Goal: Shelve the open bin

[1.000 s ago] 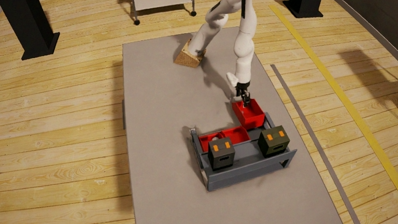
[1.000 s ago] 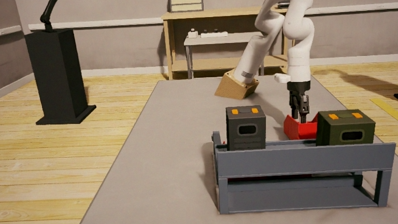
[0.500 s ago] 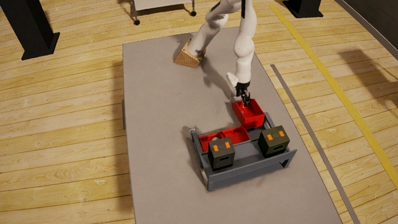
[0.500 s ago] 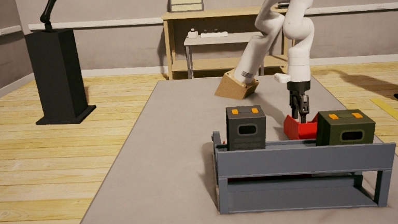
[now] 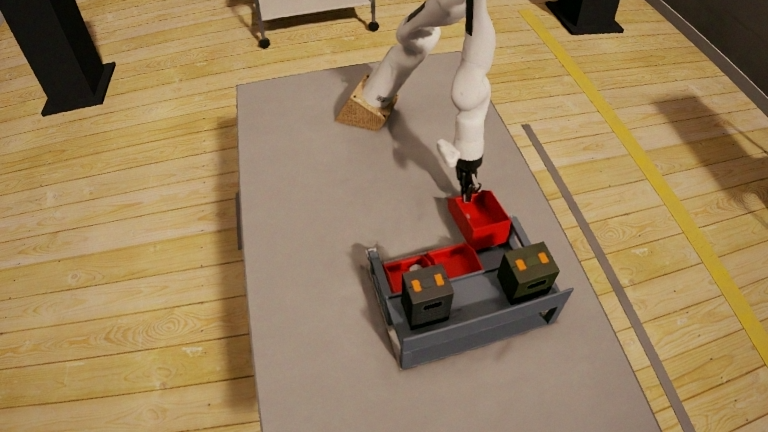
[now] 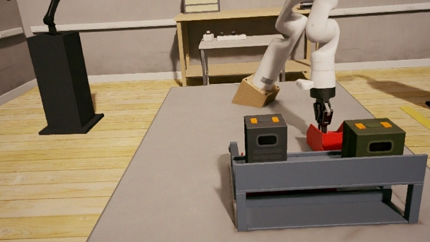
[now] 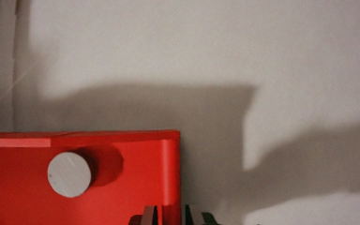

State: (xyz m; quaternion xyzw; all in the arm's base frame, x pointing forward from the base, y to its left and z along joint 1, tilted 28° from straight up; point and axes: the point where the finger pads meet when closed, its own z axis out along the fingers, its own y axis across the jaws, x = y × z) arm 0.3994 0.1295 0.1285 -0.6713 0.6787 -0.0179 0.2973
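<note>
My hand is 6 cm short of the grey round part, 2 cm to the left of it and 2 cm above it. Also, from my hand: dark grey box: 34 cm ahead, 20 cm to the right, 12 cm above; then green box: 33 cm ahead, 11 cm above, 3 cm to the left; then grey shelf: 27 cm ahead, 9 cm to the right, 3 cm above.
</note>
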